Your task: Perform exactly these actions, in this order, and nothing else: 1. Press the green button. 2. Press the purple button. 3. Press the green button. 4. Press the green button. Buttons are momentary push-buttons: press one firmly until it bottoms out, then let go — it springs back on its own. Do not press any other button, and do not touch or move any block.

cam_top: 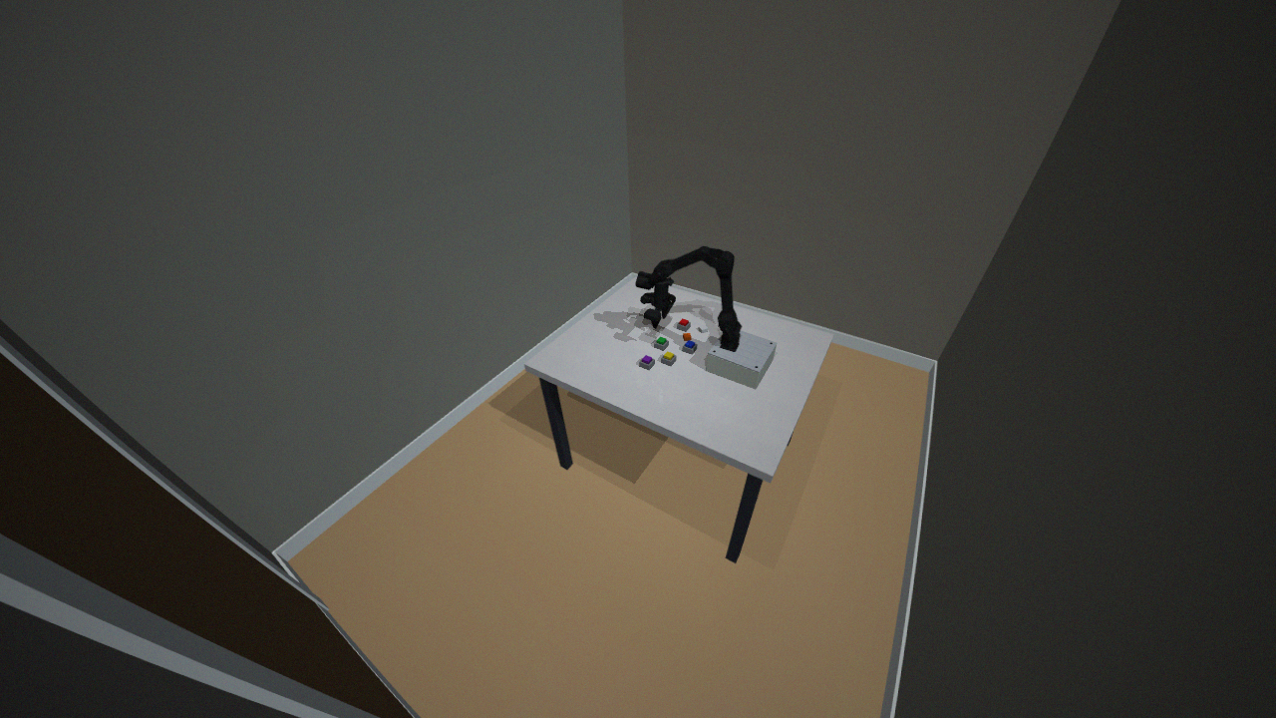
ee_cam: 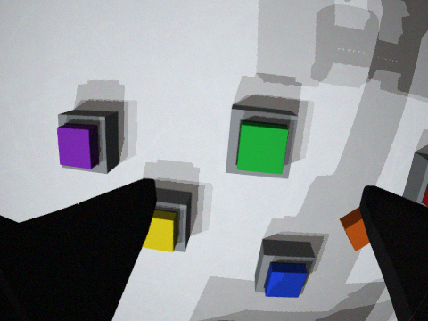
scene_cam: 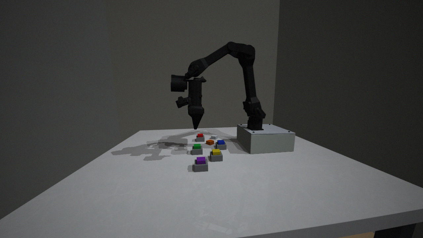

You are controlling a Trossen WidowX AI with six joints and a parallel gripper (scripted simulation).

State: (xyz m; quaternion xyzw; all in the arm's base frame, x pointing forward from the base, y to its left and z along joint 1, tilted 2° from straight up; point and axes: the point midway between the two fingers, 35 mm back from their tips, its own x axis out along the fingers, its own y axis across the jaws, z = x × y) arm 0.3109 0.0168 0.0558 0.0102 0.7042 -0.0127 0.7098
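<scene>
Right now my gripper tip is 1 cm past the green button, 1 cm to the left of it and 9 cm above it. From my gripper tip the other things lie so: blue button 13 cm behind, 4 cm to the right, 9 cm below; then purple button 1 cm behind, 14 cm to the left, 9 cm below; then yellow button 8 cm behind, 8 cm to the left, 9 cm below.
</scene>
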